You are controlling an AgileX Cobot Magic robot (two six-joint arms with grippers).
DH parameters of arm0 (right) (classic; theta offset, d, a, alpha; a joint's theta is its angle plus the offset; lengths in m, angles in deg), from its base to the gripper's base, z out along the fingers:
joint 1: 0 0.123 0 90
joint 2: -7.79 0 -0.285 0
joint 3: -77.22 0 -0.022 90
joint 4: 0 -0.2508 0 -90
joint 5: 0 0 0.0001 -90
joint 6: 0 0.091 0 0
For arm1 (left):
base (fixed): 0 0 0 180
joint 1: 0 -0.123 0 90
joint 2: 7.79 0 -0.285 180
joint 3: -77.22 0 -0.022 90
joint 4: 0 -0.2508 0 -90
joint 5: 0 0 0.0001 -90
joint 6: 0 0.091 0 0
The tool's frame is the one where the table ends.
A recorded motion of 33 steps. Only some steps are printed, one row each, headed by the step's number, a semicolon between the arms.
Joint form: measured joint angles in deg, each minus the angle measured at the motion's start. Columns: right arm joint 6, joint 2, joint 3, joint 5, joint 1, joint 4; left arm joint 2, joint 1, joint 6, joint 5, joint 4, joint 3.
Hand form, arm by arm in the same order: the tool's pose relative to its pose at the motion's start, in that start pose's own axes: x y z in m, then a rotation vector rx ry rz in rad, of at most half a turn. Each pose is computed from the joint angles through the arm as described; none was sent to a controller.
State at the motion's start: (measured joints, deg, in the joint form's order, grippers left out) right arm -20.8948 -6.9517 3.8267 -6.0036 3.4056 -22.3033; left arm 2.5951 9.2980 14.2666 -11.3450 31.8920 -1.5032
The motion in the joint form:
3: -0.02 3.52 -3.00 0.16 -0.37 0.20; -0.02 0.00 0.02 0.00 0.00 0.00
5: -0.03 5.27 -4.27 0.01 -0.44 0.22; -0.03 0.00 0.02 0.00 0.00 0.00
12: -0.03 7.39 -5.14 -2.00 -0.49 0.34; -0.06 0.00 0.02 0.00 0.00 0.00
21: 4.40 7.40 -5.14 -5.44 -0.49 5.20; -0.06 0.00 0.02 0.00 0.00 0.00
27: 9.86 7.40 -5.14 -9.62 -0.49 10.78; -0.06 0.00 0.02 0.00 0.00 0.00
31: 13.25 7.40 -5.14 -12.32 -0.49 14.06; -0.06 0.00 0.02 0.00 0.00 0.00
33: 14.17 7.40 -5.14 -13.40 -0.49 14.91; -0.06 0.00 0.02 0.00 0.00 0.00
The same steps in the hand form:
3: 0.0140 -0.0007 -0.0033 0.0076 -0.0117 -0.0038; 0.0000 0.0000 0.0000 0.0001 -0.0003 0.0004
5: 0.0200 -0.0008 -0.0047 0.0077 -0.0176 -0.0046; 0.0000 0.0000 0.0000 0.0002 -0.0005 0.0004
12: 0.0262 0.0003 -0.0067 -0.0040 -0.0065 -0.0077; 0.0000 0.0000 -0.0001 0.0003 -0.0010 0.0005
21: 0.0317 0.0008 -0.0068 -0.0094 0.0547 -0.0142; 0.0000 0.0000 -0.0001 0.0003 -0.0010 0.0005
27: 0.0386 0.0002 -0.0075 -0.0041 0.1309 -0.0141; 0.0000 0.0000 -0.0001 0.0003 -0.0010 0.0005
31: 0.0431 -0.0006 -0.0082 0.0054 0.1800 -0.0104; 0.0000 0.0000 -0.0001 0.0003 -0.0010 0.0005
33: 0.0448 -0.0009 -0.0085 0.0081 0.1993 -0.0086; 0.0000 0.0000 -0.0001 0.0003 -0.0010 0.0005

